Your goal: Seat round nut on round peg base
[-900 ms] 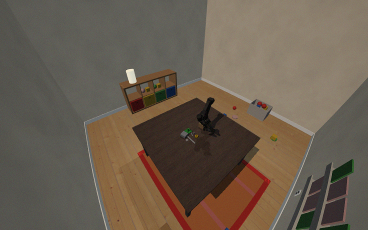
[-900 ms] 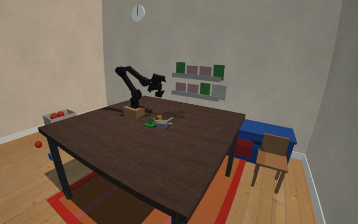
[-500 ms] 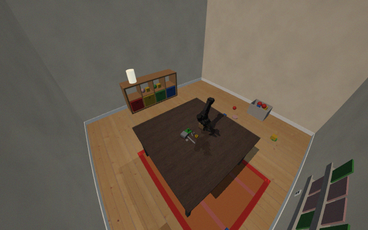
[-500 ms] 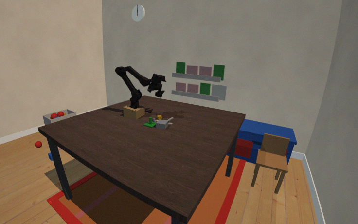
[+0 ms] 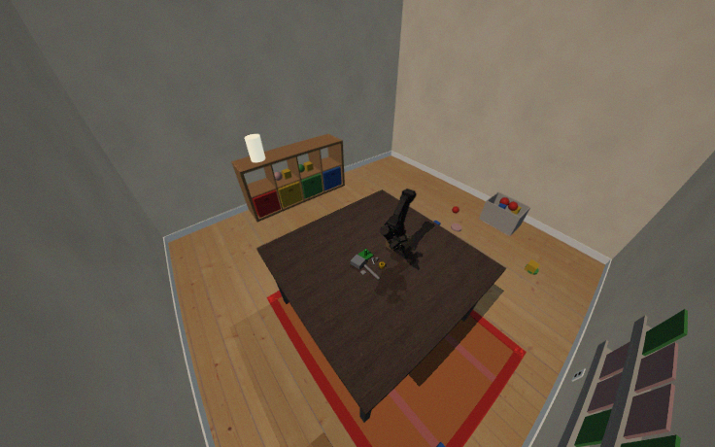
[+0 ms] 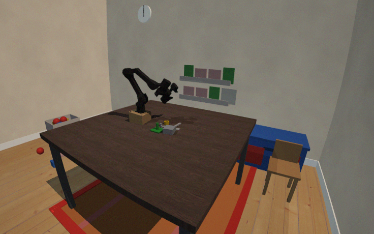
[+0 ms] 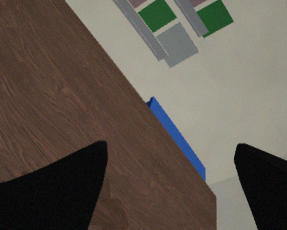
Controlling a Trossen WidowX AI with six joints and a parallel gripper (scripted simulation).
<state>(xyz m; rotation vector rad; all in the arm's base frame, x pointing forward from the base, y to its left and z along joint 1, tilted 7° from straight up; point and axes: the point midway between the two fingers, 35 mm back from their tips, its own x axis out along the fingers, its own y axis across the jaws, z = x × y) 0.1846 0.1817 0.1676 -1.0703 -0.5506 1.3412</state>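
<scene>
The small grey cube lies 210 mm below my hand, 190 mm to the right of it and 10 mm ahead of it. From my hand the other things lie so: grey bar (220 mm below, 140 mm to the right, 110 mm ahead); then grey square tile (220 mm below, 180 mm to the right, 150 mm ahead); then grey bolt-like piece (210 mm to the right, 210 mm below, 30 mm ahead).
</scene>
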